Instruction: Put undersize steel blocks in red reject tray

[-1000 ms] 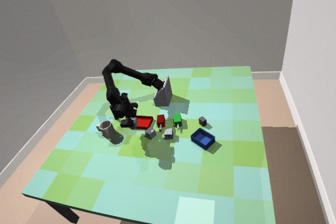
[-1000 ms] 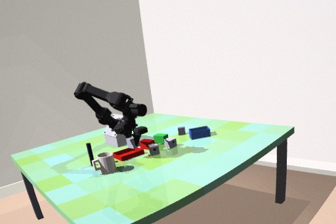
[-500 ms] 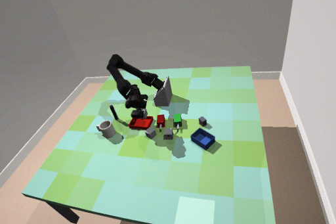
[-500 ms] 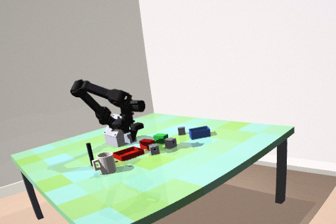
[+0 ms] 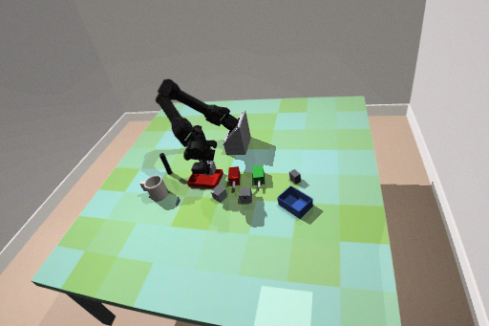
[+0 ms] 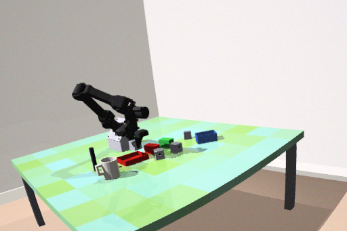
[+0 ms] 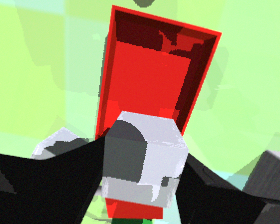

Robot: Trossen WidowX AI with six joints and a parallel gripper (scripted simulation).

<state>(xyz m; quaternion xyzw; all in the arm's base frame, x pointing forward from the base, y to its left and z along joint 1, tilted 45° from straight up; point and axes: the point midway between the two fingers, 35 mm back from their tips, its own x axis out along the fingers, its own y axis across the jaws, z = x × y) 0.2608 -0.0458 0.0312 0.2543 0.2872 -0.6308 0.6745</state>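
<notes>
Now: gripper tip 3 cm to the left of the red reject tray and 5 cm above it. Round my gripper tip: black stick (2 cm behind, 24 cm to the right); then steel block (9 cm ahead, 19 cm to the left, 4 cm below); then green GO gauge (22 cm to the left, 4 cm below).
</notes>
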